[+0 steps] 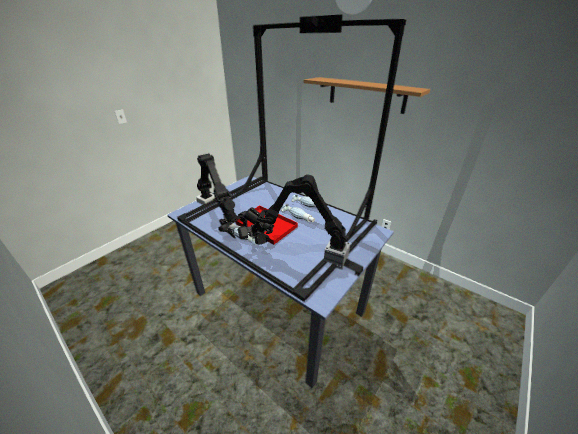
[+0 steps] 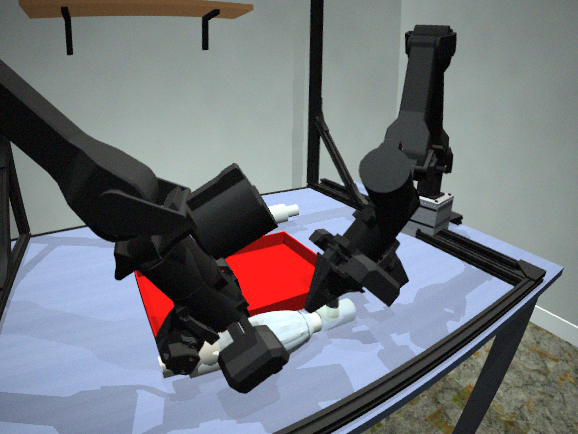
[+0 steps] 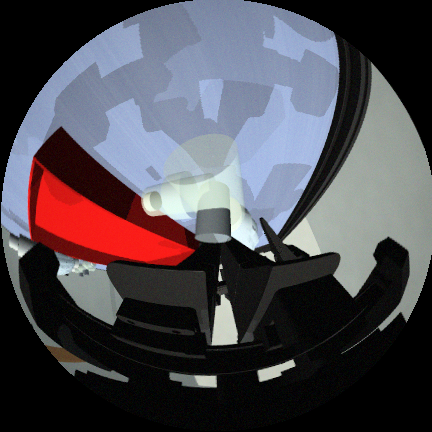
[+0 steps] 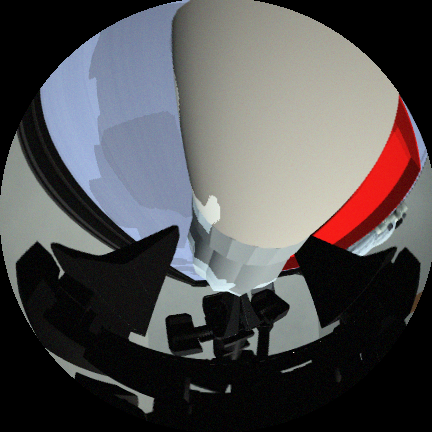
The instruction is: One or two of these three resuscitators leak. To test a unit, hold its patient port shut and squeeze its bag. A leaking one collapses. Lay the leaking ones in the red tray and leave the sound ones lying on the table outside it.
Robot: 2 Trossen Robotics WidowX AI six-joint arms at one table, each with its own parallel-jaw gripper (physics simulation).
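Frame: origin at the left arm's base, x down, y ahead, z right, level; metres.
Seen in the pictures: left gripper, fingertip midpoint: (image 1: 249,234) (image 2: 306,310) (image 3: 218,236); left arm's base, origin of the base link: (image 1: 337,246) (image 2: 427,193); right arm's base, origin of the base link: (image 1: 206,196).
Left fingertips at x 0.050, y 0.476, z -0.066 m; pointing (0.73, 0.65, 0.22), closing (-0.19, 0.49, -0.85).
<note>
Pixels of each thing's top centre, then the offset from my left fingertips to it.
- resuscitator, middle of its top: (image 4: 253,293) (image 2: 260,314) (image 3: 234,262) (image 1: 241,227) dz +0.015, dx -0.018, dy +0.065 m
- red tray, middle of its top: (image 2: 234,272) (image 4: 348,236) (image 3: 123,257) (image 1: 266,221) dz +0.169, dx +0.016, dy -0.001 m
One resuscitator (image 2: 295,325) (image 3: 185,197) (image 4: 225,255) lies on the table along the near side of the red tray (image 1: 286,229) (image 2: 280,275) (image 3: 75,215) (image 4: 372,200). Its bag looks full. My right gripper (image 2: 215,352) (image 4: 236,232) is open with its fingers either side of the pale body, partly hidden. My left gripper (image 2: 310,306) (image 3: 218,236) is shut and empty, its tips close by the upright port at the other end; contact cannot be told. The two other resuscitators (image 1: 298,213) (image 1: 303,201) lie on the table behind the tray. No unit shows in the tray's visible part.
Black rails (image 1: 240,260) (image 2: 415,360) run along the table's front and sides. A tall black frame (image 1: 261,100) (image 2: 316,90) rises at the back. Both arms reach low over the tray's near side, and their grippers are close together. A wooden shelf (image 1: 365,86) is on the wall.
</note>
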